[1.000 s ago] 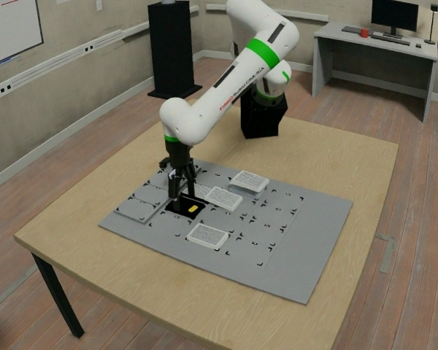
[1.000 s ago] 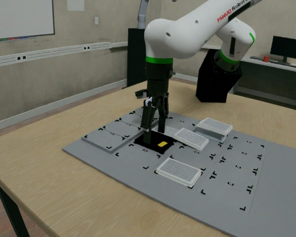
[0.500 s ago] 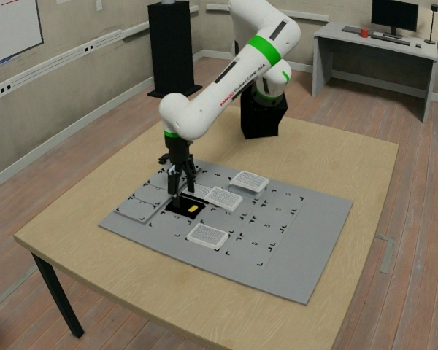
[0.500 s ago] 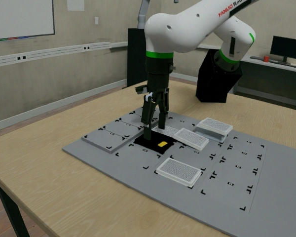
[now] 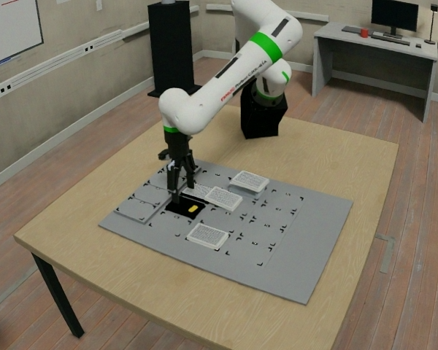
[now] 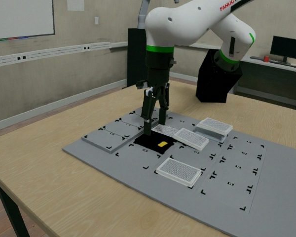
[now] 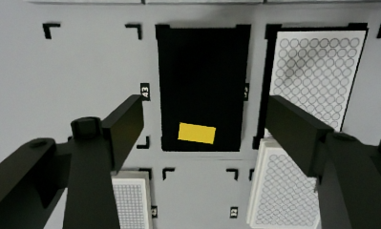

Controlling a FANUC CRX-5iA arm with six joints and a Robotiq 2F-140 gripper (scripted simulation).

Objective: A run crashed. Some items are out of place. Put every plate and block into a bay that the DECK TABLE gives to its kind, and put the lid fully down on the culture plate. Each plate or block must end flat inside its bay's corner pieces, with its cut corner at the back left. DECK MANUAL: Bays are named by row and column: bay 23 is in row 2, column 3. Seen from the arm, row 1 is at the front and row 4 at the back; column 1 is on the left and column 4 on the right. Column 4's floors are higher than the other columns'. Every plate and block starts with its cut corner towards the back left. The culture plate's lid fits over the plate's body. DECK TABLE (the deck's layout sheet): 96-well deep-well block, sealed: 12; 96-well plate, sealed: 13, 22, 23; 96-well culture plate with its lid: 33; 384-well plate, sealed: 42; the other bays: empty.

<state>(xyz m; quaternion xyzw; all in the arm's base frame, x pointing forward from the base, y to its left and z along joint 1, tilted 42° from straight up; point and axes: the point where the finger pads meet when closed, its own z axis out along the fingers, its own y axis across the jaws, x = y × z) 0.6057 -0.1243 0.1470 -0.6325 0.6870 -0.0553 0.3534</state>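
The deep-well block is 22 cm behind my hand, 15 cm to the left of it and 7 cm below it. Also, from my hand: lid: 7 cm below; bay label 43: 9 cm below, 6 cm ahead; 96-well plate: 11 cm behind, 8 cm below, 1 cm to the right.
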